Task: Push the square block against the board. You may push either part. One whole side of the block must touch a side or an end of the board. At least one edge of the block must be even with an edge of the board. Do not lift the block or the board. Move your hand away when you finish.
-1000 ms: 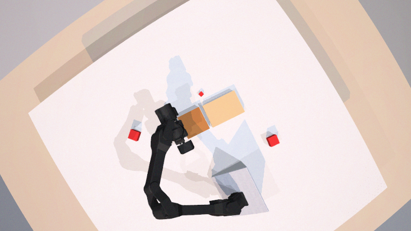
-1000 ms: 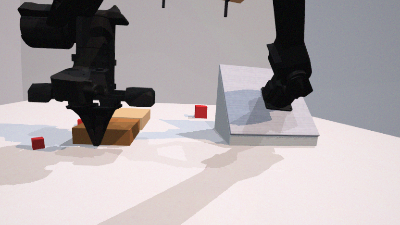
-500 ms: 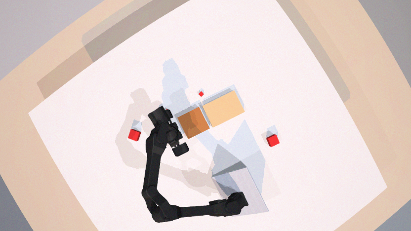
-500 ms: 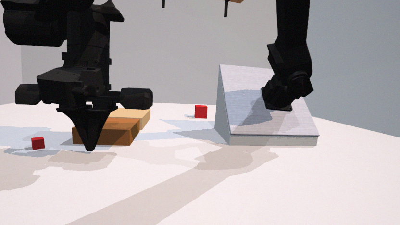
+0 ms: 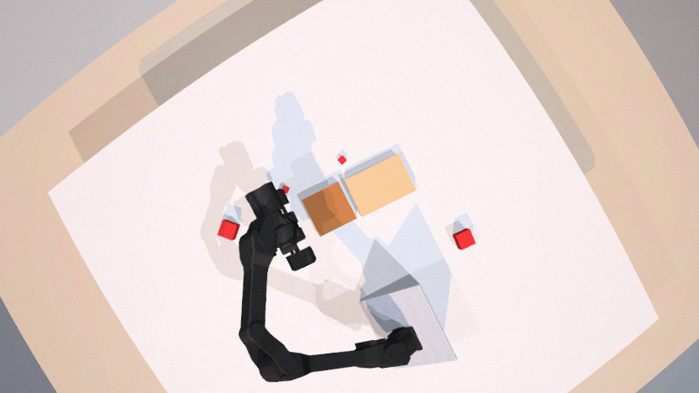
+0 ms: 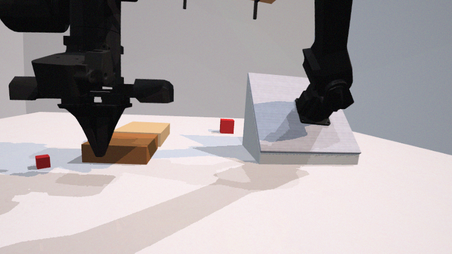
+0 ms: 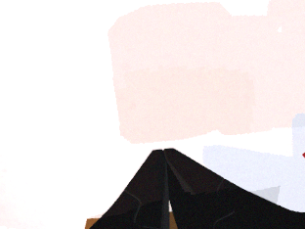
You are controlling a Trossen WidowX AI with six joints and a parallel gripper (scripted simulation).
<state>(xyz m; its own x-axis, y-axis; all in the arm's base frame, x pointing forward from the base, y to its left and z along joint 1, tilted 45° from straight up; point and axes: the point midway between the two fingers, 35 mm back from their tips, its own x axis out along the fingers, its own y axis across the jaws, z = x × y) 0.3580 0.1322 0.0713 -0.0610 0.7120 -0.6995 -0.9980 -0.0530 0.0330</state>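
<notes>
Now: the brown square block 100 mm to the right of my gripper tip, 10 mm below it and 10 mm ahead of it. The rest, counted from my gripper tip: tan board 240 mm to the right, 10 mm below, 10 mm ahead.
</notes>
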